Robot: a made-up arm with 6 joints. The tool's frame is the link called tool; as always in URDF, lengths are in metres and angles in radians. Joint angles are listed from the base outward. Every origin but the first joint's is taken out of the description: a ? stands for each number. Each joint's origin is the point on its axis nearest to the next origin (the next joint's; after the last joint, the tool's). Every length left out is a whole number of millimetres.
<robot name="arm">
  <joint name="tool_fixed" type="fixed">
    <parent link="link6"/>
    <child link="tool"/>
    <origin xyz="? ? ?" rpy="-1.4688 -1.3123 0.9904"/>
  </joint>
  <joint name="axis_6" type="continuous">
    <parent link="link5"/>
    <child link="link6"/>
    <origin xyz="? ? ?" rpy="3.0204 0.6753 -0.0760"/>
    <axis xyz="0 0 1"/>
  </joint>
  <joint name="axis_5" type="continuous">
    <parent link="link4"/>
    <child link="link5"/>
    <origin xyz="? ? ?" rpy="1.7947 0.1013 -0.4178"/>
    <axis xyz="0 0 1"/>
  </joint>
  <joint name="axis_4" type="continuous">
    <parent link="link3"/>
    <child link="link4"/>
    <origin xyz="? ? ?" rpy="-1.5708 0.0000 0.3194"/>
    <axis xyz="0 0 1"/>
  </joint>
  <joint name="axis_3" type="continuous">
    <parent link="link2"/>
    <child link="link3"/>
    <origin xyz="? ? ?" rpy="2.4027 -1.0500 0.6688"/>
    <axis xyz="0 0 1"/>
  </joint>
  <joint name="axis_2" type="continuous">
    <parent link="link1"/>
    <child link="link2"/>
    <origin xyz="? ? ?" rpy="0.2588 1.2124 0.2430"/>
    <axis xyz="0 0 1"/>
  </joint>
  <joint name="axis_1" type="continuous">
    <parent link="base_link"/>
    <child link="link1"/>
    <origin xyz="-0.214 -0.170 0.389" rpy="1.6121 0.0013 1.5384"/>
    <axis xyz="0 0 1"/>
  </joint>
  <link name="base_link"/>
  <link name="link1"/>
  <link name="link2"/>
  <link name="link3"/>
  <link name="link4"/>
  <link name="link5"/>
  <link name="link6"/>
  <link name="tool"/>
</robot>
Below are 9 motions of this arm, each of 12 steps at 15 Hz.
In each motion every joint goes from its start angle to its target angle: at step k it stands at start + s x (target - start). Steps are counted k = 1, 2, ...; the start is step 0. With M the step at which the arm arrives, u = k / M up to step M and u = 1 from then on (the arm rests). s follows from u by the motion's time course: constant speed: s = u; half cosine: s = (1 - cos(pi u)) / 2; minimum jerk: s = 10 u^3 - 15 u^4 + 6 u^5.
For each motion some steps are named. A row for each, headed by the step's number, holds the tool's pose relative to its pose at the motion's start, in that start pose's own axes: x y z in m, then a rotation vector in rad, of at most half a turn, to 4 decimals.
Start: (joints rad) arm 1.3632 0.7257 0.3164 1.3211 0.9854 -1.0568
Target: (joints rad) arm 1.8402 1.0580 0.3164 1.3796 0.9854 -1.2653
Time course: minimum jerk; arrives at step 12
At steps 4, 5, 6, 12:
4: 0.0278 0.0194 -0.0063 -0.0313 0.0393 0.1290
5: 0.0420 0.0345 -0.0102 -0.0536 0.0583 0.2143
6: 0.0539 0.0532 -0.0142 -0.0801 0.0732 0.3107
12: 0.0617 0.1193 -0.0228 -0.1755 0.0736 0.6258

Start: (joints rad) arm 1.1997 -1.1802 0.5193 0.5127 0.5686 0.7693
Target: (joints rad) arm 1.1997 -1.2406 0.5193 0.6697 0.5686 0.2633
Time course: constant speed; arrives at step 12
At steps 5, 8, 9, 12:
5: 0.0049 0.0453 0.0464 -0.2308 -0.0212 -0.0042
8: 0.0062 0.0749 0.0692 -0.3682 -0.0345 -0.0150
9: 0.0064 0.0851 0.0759 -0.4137 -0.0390 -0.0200
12: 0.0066 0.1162 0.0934 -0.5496 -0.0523 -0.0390

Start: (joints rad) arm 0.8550 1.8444 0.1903 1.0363 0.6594 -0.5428
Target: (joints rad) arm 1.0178 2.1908 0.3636 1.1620 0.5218 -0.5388
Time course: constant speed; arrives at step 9
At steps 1, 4, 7, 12:
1: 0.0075 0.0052 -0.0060 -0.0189 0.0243 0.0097
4: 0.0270 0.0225 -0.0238 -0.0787 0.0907 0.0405
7: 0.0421 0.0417 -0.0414 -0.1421 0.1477 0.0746
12: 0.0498 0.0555 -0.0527 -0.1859 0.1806 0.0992

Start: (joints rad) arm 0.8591 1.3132 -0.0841 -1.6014 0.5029 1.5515
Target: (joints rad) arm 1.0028 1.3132 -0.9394 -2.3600 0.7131 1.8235
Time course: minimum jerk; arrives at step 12
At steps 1, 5, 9, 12:
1: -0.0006 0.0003 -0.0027 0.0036 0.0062 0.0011
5: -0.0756 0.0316 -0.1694 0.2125 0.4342 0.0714
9: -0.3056 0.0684 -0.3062 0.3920 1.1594 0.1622
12: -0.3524 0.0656 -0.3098 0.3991 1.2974 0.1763

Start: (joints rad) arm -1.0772 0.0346 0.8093 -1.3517 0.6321 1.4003
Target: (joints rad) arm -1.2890 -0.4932 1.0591 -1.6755 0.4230 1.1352
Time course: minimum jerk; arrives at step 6
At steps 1, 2, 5, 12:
1: -0.0005 -0.0069 0.0057 -0.0233 -0.0024 -0.0209
2: -0.0044 -0.0391 0.0355 -0.1360 -0.0164 -0.1259
5: -0.0476 -0.1367 0.1939 -0.5867 -0.1201 -0.6079
12: -0.0505 -0.1392 0.2021 -0.6063 -0.1269 -0.6312

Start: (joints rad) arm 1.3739 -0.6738 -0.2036 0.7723 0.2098 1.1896
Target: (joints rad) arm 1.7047 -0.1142 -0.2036 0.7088 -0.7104 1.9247
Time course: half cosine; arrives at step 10
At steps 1, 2, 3, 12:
1: 0.0020 -0.0068 0.0057 0.0253 -0.0325 -0.0182
2: 0.0065 -0.0263 0.0218 0.0982 -0.1295 -0.0672
3: 0.0099 -0.0553 0.0457 0.2100 -0.2884 -0.1327
12: -0.0266 -0.2111 0.2022 0.8580 -1.6298 -0.1523

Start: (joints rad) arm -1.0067 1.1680 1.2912 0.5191 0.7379 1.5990
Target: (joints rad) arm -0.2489 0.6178 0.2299 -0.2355 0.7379 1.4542
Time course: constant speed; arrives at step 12
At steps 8, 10, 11, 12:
8: 0.0057 0.2338 -0.0093 1.0352 0.0137 0.0876
10: 0.0009 0.3097 0.0344 1.3079 0.0498 0.1765
11: -0.0042 0.3452 0.0656 1.4432 0.0696 0.2330
12: -0.0114 0.3774 0.1030 1.5770 0.0896 0.2982

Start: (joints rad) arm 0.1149 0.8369 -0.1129 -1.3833 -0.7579 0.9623
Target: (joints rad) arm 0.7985 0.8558 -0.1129 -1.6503 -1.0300 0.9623
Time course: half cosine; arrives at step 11
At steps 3, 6, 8, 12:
3: -0.0186 -0.0394 -0.0544 0.0336 0.1005 -0.1081
6: -0.0986 -0.1217 -0.1741 0.0805 0.3308 -0.3608
8: -0.1754 -0.1656 -0.2403 0.0872 0.4779 -0.5224
12: -0.2366 -0.1901 -0.2774 0.0809 0.5767 -0.6296

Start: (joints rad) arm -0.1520 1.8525 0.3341 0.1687 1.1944 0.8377
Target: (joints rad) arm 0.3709 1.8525 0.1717 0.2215 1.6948 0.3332
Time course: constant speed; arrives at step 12
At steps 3, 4, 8, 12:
3: -0.0327 0.0669 -0.0160 -0.1163 0.1445 0.1223
4: -0.0461 0.0893 -0.0205 -0.1553 0.1875 0.1674
8: -0.1141 0.1771 -0.0327 -0.3115 0.3310 0.3671
12: -0.2052 0.2563 -0.0321 -0.4648 0.4247 0.5925

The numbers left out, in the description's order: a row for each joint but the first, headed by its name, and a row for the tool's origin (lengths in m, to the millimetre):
tool: -0.227 -0.026 0.000
axis_6: -0.077 -0.388 0.000
axis_5: 0.031 0.284 0.000
axis_4: -0.004 0.115 0.000
axis_3: 0.021 -0.035 0.000
axis_2: 0.125 0.100 0.000

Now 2 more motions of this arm.
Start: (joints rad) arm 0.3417 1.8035 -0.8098 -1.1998 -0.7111 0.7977
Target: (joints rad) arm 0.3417 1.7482 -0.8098 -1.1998 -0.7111 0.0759
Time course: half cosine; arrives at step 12
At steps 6, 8, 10, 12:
6: 0.0194 0.0720 0.0247 -0.3742 0.1024 -0.0131
8: 0.0304 0.1110 0.0248 -0.5611 0.1541 -0.0192
10: 0.0388 0.1397 0.0195 -0.6980 0.1920 -0.0234
12: 0.0418 0.1501 0.0164 -0.7481 0.2060 -0.0248

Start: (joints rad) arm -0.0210 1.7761 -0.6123 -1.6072 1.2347 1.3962
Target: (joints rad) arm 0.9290 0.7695 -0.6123 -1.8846 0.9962 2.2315
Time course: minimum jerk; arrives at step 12
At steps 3, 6, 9, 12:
3: -0.0131 0.0022 -0.0681 0.2002 0.0603 -0.0220
6: -0.1107 0.1146 -0.3084 0.9257 0.3216 -0.1486
9: -0.2816 0.3298 -0.4195 1.5201 0.6596 -0.3630
12: -0.3344 0.3857 -0.4188 1.6405 0.7625 -0.4359

